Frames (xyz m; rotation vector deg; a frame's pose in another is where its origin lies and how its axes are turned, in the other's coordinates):
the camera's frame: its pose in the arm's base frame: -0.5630 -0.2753 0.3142 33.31 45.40 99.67
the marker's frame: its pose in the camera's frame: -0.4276 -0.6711 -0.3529 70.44 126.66 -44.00
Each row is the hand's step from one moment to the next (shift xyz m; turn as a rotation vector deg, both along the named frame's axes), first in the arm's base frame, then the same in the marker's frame.
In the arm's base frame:
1: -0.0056 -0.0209 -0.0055 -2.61 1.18 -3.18
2: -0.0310 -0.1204 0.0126 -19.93 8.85 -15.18
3: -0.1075 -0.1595 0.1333 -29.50 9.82 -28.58
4: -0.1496 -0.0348 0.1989 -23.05 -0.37 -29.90
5: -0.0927 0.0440 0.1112 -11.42 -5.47 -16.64
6: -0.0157 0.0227 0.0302 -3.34 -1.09 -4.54
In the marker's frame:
1: 0.0187 -0.0116 0.0039 0.94 2.10 3.61
2: 0.1076 -0.0599 -0.0213 7.46 17.47 18.58
3: 0.1913 -0.0129 -0.1342 13.27 22.53 33.17
4: 0.1334 0.1144 -0.1797 15.96 10.71 32.50
5: 0.0358 0.1144 -0.0924 11.63 1.32 17.33
6: -0.0046 0.0319 -0.0252 3.05 0.80 4.80

